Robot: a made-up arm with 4 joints.
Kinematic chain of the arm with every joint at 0, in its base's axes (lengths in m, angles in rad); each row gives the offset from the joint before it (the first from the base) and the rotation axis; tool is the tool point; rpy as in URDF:
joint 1: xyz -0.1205 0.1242 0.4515 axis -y
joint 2: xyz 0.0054 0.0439 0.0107 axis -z
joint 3: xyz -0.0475 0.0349 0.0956 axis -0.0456 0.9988 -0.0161
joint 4: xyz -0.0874 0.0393 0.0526 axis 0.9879 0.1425 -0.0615
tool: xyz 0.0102 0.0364 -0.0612 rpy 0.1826 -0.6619 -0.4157
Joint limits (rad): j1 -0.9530..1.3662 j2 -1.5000..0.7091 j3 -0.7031..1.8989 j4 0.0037..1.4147
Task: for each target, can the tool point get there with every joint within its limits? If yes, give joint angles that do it. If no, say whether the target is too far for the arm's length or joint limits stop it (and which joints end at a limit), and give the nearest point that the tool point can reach.
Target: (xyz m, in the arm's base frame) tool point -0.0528 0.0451 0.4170
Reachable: no: joint limits stop it (at a limit: joint 1, joint 2, joint 3, joint 4) | nearest point -0.1942 0.0736 0.3517 | short by 0.158 m
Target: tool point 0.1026 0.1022 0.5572
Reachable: no: joint limits stop it (at a limit: joint 2, joint 3, joint 4) | nearest point 0.0602 0.2519 0.5371 | short by 0.157 m
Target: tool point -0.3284 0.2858 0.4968
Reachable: yes | joints 0.4934 -0.1559 -0.4205 1.2845
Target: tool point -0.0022 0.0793 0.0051
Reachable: no: too far | nearest point -0.2245 0.1304 0.2972 | short by 0.371 m
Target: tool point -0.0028 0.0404 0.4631
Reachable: no: joint limits stop it (at a limit: joint 1, joint 2, joint 4) | nearest point -0.1048 0.0513 0.6025 | short by 0.173 m
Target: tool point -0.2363 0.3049 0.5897
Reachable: yes | joints 0.8451 0.4330 1.6597 0.3255
